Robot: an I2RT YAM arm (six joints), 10 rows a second.
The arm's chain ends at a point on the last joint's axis. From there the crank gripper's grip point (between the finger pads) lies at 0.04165 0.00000 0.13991 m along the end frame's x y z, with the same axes.
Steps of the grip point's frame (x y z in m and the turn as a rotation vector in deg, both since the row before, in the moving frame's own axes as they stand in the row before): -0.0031, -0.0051, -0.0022, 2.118, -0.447, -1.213; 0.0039, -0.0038, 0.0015, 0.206, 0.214, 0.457; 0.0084, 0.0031, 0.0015, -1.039, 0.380, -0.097; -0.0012, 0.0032, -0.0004, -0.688, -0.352, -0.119; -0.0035, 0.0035, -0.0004, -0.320, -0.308, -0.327; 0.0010, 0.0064, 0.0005, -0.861, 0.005, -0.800; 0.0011, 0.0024, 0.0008, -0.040, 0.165, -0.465; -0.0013, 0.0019, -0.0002, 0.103, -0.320, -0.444; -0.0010, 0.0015, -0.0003, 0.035, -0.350, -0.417; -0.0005, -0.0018, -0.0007, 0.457, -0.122, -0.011; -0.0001, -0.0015, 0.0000, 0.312, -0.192, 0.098
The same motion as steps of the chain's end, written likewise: -0.0019, 0.0009, -0.0024, 2.118, -0.447, -1.213; 0.0034, -0.0036, 0.0017, 0.206, 0.214, 0.457; 0.0075, 0.0006, 0.0018, -1.039, 0.380, -0.097; -0.0003, 0.0016, -0.0006, -0.688, -0.352, -0.119; -0.0027, 0.0030, -0.0006, -0.320, -0.308, -0.327; 0.0010, 0.0049, 0.0005, -0.861, 0.005, -0.800; 0.0007, 0.0026, 0.0009, -0.040, 0.165, -0.465; -0.0005, 0.0025, -0.0004, 0.103, -0.320, -0.444; -0.0001, 0.0019, -0.0006, 0.035, -0.350, -0.417; -0.0002, -0.0007, -0.0008, 0.457, -0.122, -0.011; 0.0004, -0.0008, -0.0001, 0.312, -0.192, 0.098
